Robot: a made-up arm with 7 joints.
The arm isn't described. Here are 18 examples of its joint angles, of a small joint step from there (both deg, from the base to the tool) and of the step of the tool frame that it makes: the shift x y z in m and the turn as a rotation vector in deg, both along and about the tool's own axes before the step.
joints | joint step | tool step
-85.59 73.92 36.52 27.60 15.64 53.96 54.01 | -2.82 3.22 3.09 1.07 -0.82 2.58 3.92 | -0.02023 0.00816 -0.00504 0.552 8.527 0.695
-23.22 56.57 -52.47 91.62 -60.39 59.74 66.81 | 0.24 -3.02 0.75 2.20 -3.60 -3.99 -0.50 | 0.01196 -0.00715 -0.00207 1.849 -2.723 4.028
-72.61 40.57 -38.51 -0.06 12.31 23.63 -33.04 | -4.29 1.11 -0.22 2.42 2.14 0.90 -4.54 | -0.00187 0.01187 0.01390 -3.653 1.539 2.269
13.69 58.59 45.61 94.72 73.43 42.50 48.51 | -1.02 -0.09 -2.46 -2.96 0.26 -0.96 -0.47 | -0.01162 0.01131 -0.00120 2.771 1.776 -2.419
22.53 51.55 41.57 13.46 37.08 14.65 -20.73 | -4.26 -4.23 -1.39 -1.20 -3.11 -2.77 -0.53 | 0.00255 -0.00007 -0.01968 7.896 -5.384 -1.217
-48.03 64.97 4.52 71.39 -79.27 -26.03 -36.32 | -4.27 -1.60 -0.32 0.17 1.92 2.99 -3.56 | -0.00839 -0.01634 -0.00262 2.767 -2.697 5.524
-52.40 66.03 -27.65 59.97 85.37 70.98 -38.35 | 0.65 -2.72 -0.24 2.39 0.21 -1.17 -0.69 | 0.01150 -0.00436 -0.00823 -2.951 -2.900 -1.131
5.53 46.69 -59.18 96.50 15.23 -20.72 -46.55 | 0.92 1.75 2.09 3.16 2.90 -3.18 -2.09 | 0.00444 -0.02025 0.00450 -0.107 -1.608 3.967
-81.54 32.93 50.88 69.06 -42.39 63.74 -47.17 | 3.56 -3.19 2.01 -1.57 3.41 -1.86 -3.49 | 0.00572 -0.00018 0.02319 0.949 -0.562 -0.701
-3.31 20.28 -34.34 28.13 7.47 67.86 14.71 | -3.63 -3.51 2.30 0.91 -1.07 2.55 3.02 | 0.00853 0.01872 -0.00779 3.409 0.794 0.065
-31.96 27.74 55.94 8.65 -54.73 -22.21 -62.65 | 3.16 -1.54 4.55 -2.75 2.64 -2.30 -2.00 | 0.01097 0.01726 -0.01022 -7.305 -0.397 0.038
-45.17 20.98 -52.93 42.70 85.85 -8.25 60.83 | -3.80 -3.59 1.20 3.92 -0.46 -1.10 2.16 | -0.01571 -0.00981 -0.00133 0.193 3.128 -1.989
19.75 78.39 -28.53 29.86 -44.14 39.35 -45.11 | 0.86 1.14 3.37 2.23 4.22 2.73 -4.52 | 0.01207 0.00391 0.01349 1.713 2.451 1.541
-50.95 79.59 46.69 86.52 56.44 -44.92 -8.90 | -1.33 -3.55 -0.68 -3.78 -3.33 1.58 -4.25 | -0.00688 0.00323 -0.01401 3.069 -2.414 0.338
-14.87 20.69 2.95 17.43 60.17 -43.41 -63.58 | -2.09 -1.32 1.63 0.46 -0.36 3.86 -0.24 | -0.00119 0.00332 0.00551 3.667 3.410 0.194
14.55 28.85 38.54 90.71 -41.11 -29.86 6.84 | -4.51 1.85 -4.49 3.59 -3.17 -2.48 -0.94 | -0.00218 -0.00619 -0.01546 1.153 -3.298 0.076
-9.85 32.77 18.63 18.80 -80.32 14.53 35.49 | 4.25 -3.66 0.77 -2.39 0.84 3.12 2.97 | -0.00026 -0.00187 0.01867 -1.970 6.680 -0.692
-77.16 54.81 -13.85 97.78 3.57 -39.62 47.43 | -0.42 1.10 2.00 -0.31 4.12 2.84 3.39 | -0.00379 -0.00207 -0.00006 -2.736 1.977 -2.770
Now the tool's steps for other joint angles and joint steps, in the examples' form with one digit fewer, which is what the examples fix.
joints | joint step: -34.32 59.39 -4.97 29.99 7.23 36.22 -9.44 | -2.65 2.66 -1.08 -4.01 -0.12 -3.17 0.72
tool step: 0.0041 0.0250 -0.0023 1.36 -2.97 -8.85
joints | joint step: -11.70 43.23 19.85 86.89 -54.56 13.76 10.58 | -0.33 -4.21 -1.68 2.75 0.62 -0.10 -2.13
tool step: -0.0037 -0.0189 0.0188 -4.07 2.53 3.37
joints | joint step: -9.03 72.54 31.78 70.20 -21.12 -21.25 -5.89 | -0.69 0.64 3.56 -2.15 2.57 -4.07 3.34
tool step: -0.0055 0.0037 -0.0092 2.76 -1.82 -7.95
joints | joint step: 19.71 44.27 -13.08 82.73 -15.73 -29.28 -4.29 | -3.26 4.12 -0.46 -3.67 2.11 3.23 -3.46
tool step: -0.0188 0.0286 -0.0059 -2.52 -3.35 -1.95
